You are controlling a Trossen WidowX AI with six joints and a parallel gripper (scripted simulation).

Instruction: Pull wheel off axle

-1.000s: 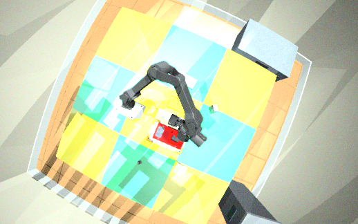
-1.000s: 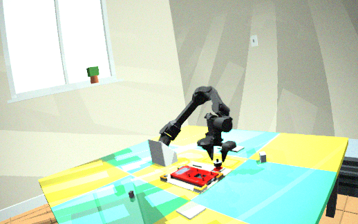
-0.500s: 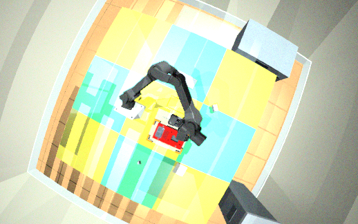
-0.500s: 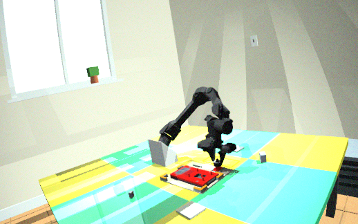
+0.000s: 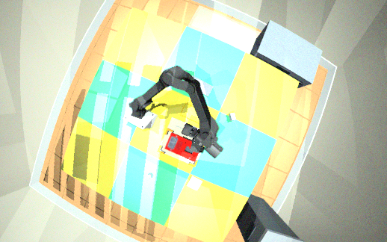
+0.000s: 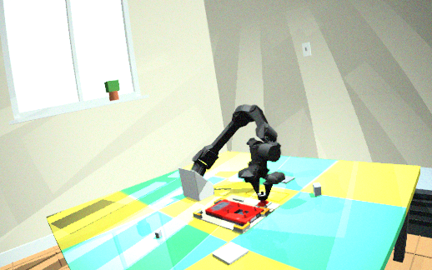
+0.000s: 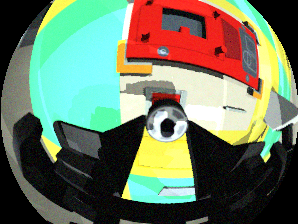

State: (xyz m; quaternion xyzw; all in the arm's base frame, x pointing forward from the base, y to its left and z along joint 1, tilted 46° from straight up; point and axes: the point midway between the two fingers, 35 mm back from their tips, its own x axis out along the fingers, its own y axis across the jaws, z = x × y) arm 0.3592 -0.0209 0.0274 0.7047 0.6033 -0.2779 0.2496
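My gripper tip is right at the dark wheel. Also, from my gripper tip: tiny cube 360 mm to the right, 200 mm behind, 30 mm below.
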